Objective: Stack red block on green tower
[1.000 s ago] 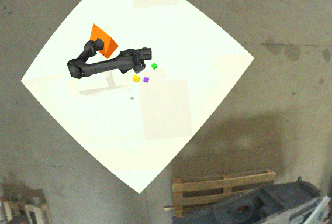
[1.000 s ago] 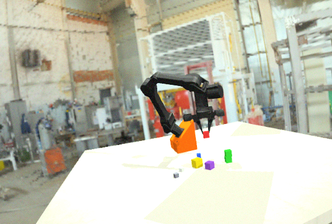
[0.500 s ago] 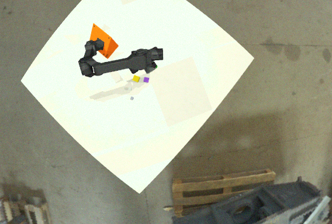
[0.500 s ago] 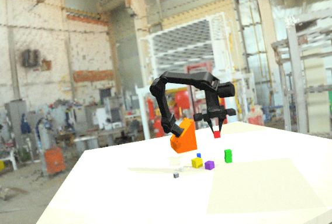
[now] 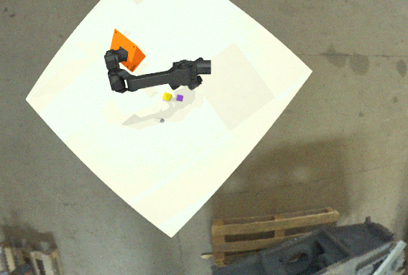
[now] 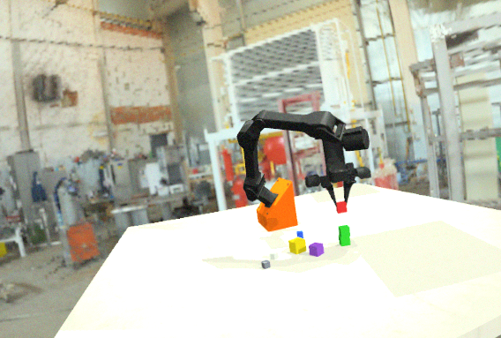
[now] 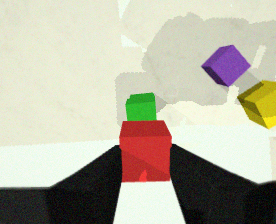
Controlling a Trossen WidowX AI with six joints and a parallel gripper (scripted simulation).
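My gripper tip is now 1 cm short of the purple block, 10 cm to the left of it and 10 cm above it. The rest, counted from my gripper tip: yellow block (5 cm behind, 13 cm to the right, 10 cm below); small blue block (16 cm behind, 8 cm to the right, 11 cm below); red block (right at my gripper tip).
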